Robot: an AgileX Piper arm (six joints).
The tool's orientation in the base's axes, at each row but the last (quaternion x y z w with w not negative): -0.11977, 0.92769, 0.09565, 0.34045; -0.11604, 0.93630, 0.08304, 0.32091; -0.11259, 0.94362, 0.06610, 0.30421; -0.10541, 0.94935, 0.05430, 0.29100; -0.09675, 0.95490, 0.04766, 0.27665; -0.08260, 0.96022, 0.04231, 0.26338; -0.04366, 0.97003, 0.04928, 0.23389
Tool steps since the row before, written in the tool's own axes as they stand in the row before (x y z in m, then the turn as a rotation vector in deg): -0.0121, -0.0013, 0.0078, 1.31, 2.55, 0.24; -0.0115, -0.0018, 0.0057, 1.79, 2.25, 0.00; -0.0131, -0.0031, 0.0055, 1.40, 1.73, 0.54; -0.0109, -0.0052, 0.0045, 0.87, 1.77, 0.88; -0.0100, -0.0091, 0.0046, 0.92, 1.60, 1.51; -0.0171, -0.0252, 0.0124, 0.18, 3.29, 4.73; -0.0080, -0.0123, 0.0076, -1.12, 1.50, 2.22
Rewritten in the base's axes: 0.0141, 0.0027, 0.0019, -1.56, 2.29, -0.79; 0.0126, 0.0015, 0.0025, -1.98, 1.86, -0.93; 0.0142, 0.0003, 0.0031, -1.24, 1.53, -1.16; 0.0125, -0.0025, 0.0022, -0.64, 1.72, -1.14; 0.0126, -0.0066, 0.0012, -0.32, 1.64, -1.71; 0.0252, -0.0209, -0.0028, 1.61, 3.80, -4.02; 0.0118, -0.0108, -0.0040, 1.83, 1.81, -1.34
